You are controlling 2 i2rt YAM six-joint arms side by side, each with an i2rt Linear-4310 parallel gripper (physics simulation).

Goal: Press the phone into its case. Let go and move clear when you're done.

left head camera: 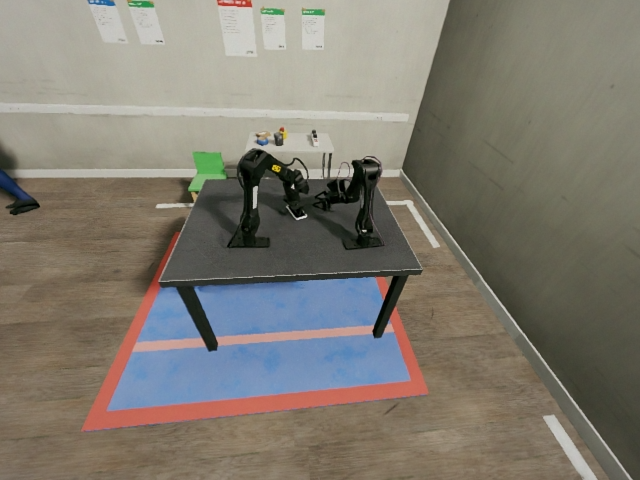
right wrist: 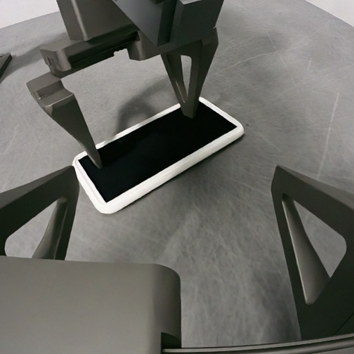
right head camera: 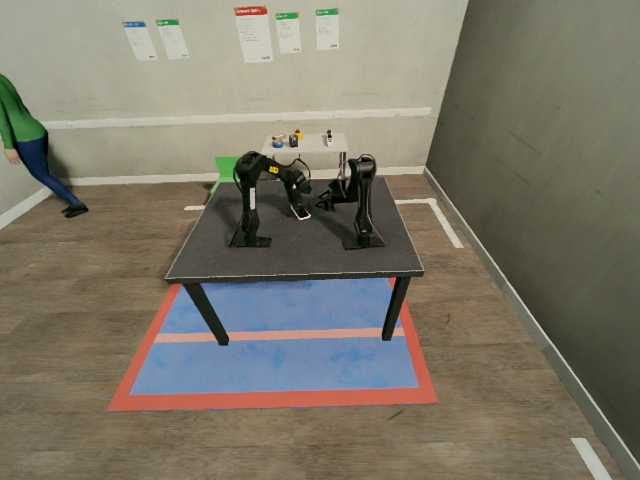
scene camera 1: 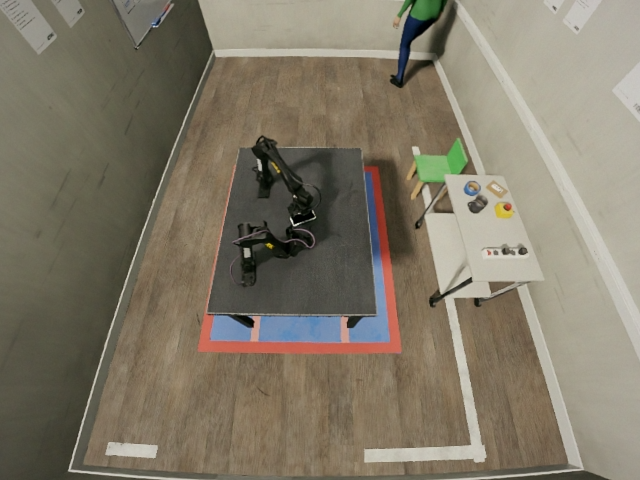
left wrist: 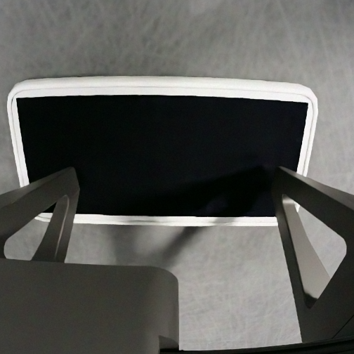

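The phone, with a black screen and a thin white border, lies within the white case on the dark table. A thin line parts the phone's border from the case rim; I cannot tell whether every edge is fully seated. My left gripper is open. Its two fingertips stand apart at or just above the screen, one near each short end; contact cannot be told. My right gripper is open and empty, off to the right of the case in the left head camera view.
The dark table bears both arms. Behind it in the left head camera view stand a green chair and a white side table with small objects. A person stands at the left in the right head camera view.
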